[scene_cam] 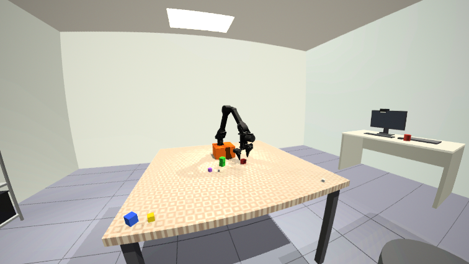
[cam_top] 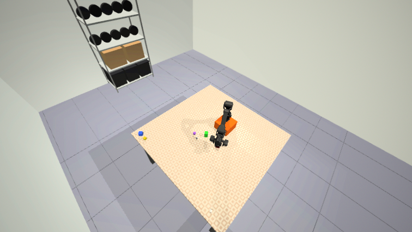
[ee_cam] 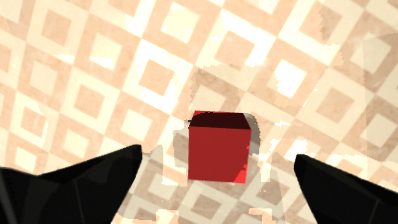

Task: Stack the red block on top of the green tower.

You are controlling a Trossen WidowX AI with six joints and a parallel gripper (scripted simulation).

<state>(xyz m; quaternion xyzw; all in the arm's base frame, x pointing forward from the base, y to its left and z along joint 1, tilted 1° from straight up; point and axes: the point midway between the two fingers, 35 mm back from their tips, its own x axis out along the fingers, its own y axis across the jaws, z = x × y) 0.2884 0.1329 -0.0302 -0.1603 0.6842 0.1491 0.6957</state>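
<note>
The red block lies 20 mm below my gripper tip. Round my gripper tip: small purple cube 290 mm to the right, 70 mm ahead, 30 mm below; blue cube 690 mm to the right, 500 mm ahead, 20 mm below; yellow cube 610 mm to the right, 500 mm ahead, 30 mm below.
</note>
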